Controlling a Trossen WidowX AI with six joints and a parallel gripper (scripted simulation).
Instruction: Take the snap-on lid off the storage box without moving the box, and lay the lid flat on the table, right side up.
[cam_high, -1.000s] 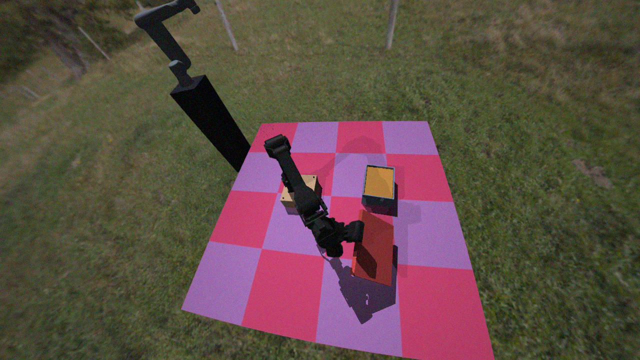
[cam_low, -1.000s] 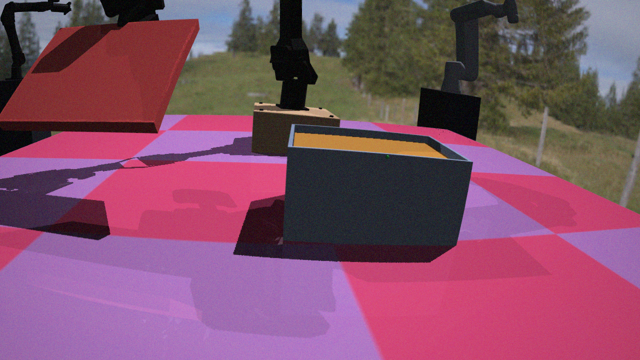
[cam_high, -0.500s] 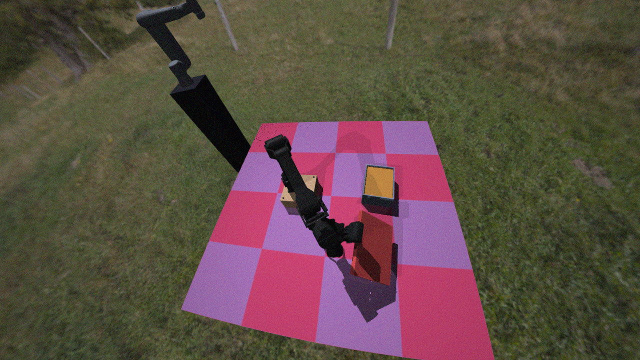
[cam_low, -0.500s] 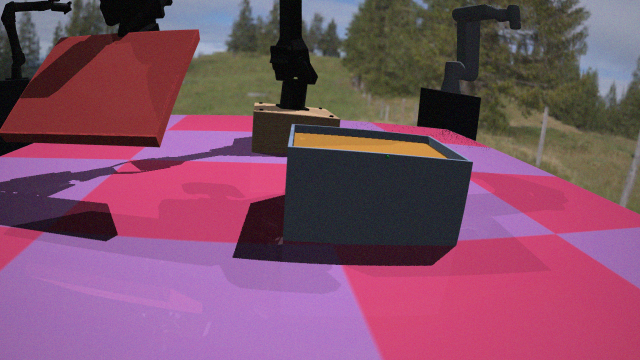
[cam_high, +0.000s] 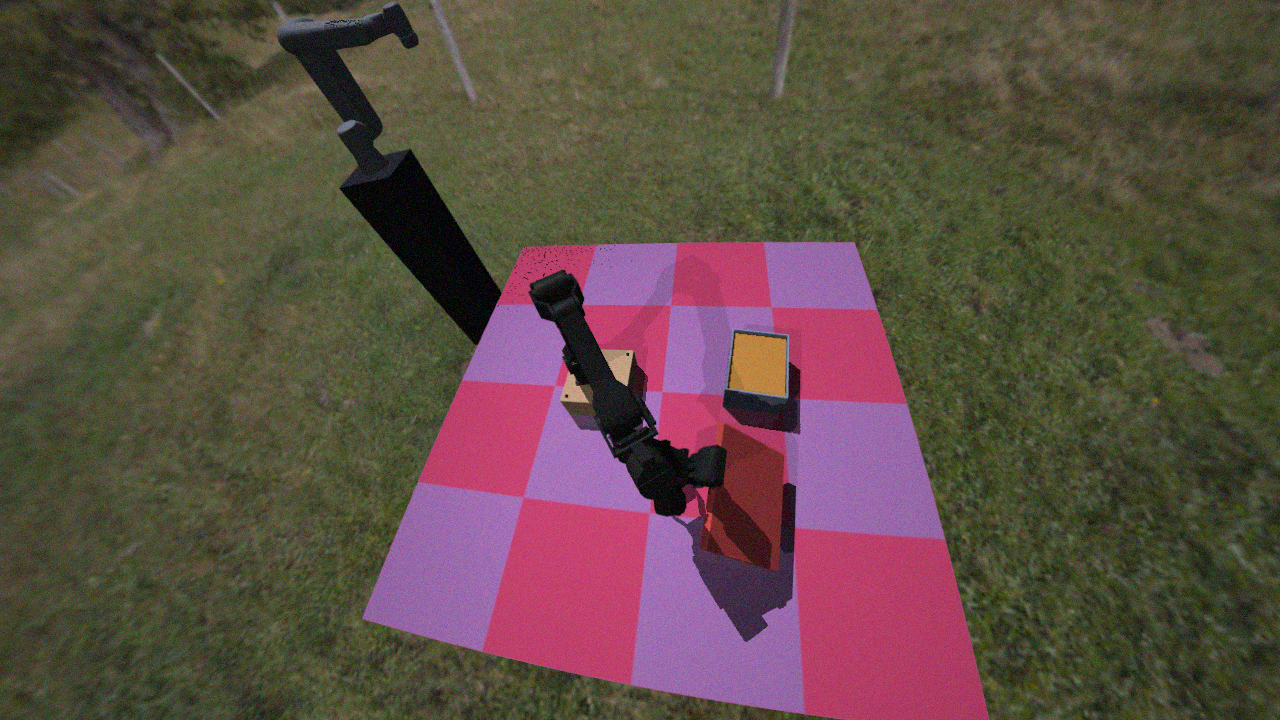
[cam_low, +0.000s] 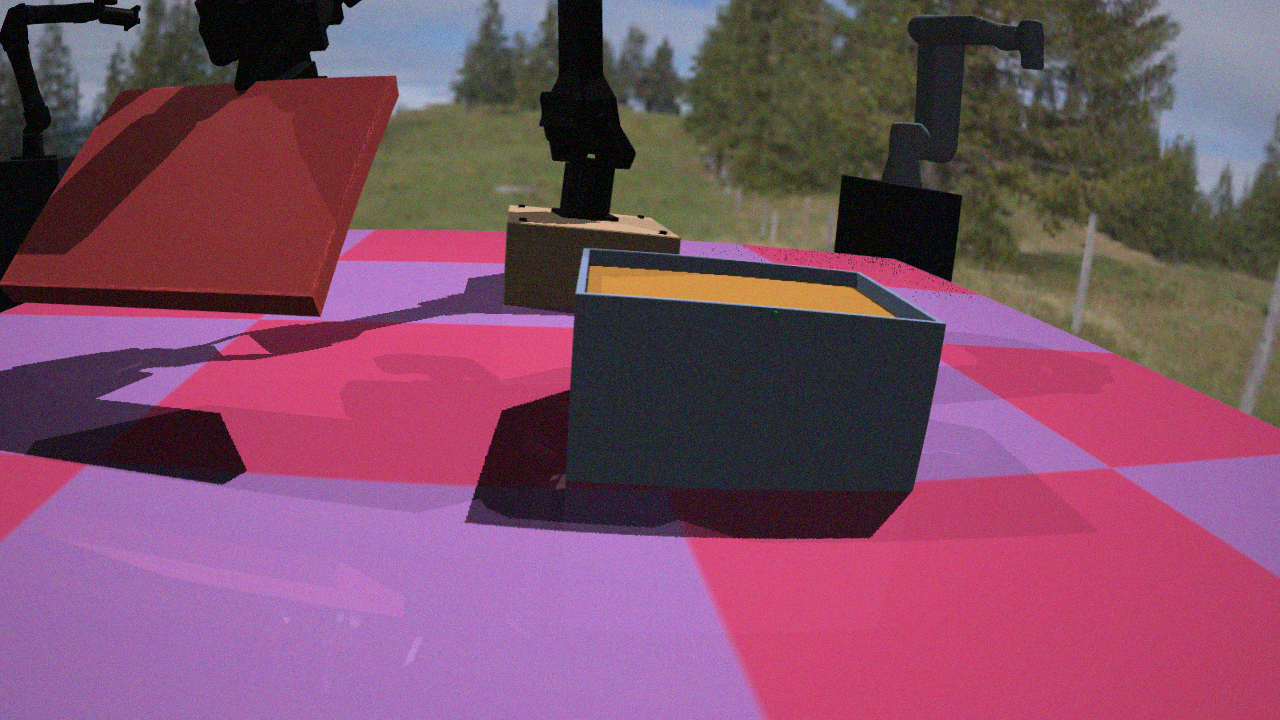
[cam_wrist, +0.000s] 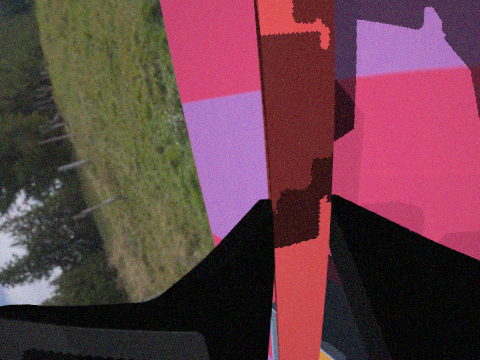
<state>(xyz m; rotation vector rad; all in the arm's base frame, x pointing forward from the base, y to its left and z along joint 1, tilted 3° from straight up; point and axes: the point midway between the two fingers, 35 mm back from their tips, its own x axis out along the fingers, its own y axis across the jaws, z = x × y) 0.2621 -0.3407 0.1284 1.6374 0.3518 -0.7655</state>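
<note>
The orange-red lid lies 60 mm ahead of my gripper tip, 20 mm to the right of it and 50 mm below it. Round my gripper tip: grey-blue storage box: 170 mm ahead, 320 mm to the left, 150 mm below.
</note>
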